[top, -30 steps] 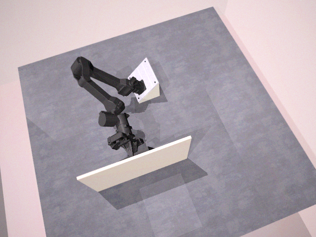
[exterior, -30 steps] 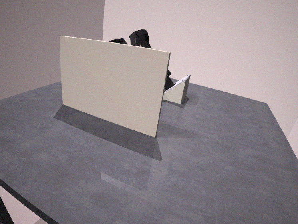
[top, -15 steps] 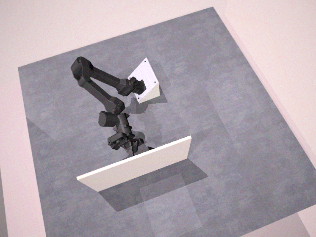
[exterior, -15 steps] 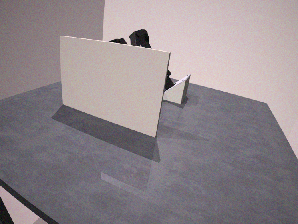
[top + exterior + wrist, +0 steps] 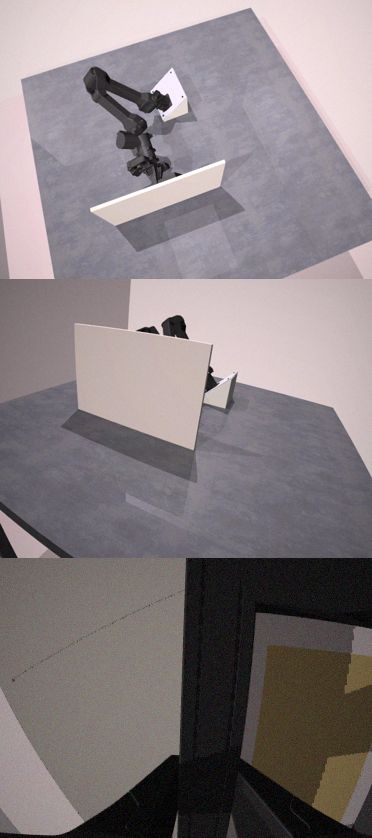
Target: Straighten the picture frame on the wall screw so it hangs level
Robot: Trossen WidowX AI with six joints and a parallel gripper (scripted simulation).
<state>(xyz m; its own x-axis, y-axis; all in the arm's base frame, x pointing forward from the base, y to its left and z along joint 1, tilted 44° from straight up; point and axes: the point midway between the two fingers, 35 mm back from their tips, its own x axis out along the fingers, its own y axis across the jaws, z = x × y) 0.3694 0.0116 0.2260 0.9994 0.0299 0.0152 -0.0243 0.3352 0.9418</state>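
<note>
Right now my gripper tip is 20 mm to the right of the picture frame and 50 mm above it. The rest, counted from my gripper tip: wall panel 20 mm ahead, 10 mm to the left, 60 mm below.
</note>
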